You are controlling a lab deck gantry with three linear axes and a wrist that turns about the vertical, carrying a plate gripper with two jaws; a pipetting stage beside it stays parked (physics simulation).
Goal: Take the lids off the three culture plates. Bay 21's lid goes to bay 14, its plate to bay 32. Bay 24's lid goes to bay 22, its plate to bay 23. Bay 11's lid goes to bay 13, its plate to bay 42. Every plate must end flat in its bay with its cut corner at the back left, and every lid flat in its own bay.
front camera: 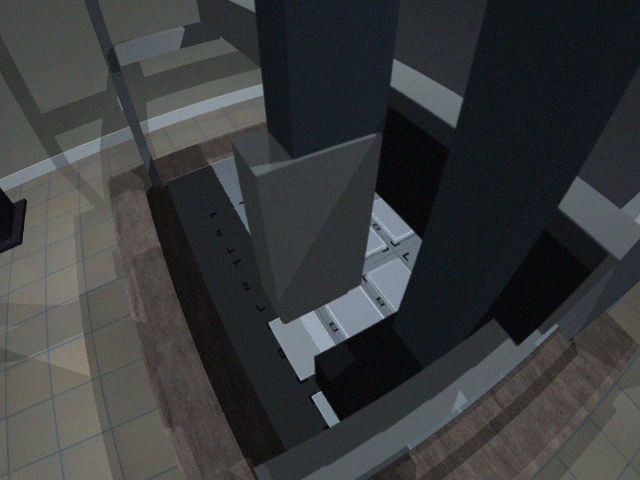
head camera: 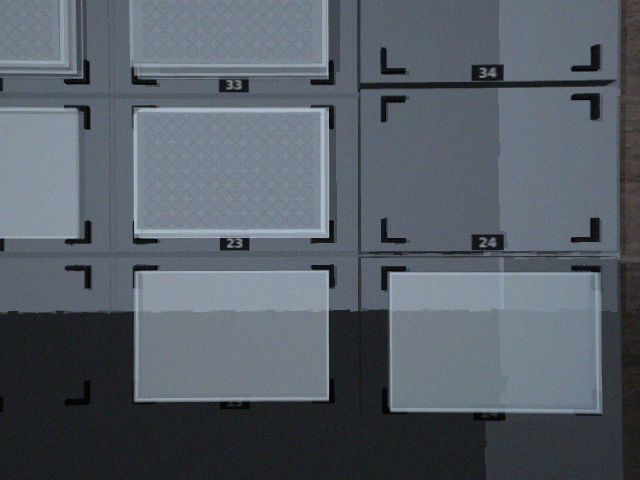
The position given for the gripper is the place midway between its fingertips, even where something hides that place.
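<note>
The gripper (front camera: 385,401) can be seen in the scene, and so can a bay 23 (head camera: 340,137).
</note>
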